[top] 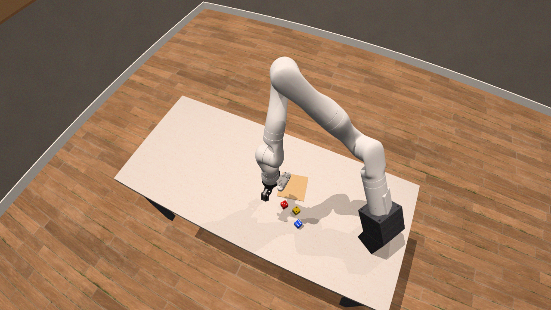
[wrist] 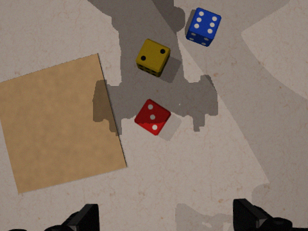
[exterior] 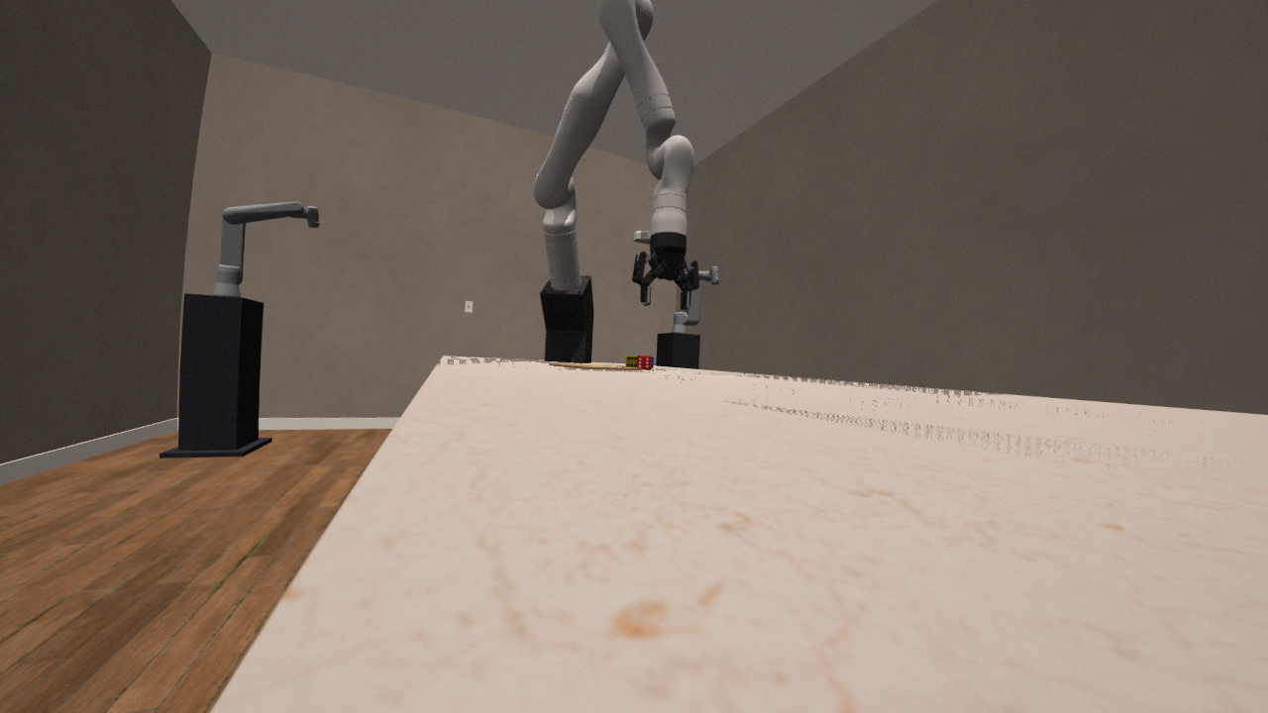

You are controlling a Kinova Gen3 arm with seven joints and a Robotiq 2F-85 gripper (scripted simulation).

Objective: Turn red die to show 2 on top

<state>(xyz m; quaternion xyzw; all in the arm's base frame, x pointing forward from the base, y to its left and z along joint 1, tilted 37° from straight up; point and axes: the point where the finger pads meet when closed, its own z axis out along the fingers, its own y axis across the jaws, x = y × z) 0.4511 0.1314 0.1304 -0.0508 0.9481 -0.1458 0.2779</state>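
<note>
My hand is 12 cm above the red die, 7 cm past it and 1 cm to the left of it. From my hand the other things lie so: blue die 17 cm behind, 12 cm below, 5 cm to the left; yellow die 13 cm behind, 12 cm below, 1 cm to the right; tan mat 13 cm below, 12 cm to the right, 6 cm behind.
</note>
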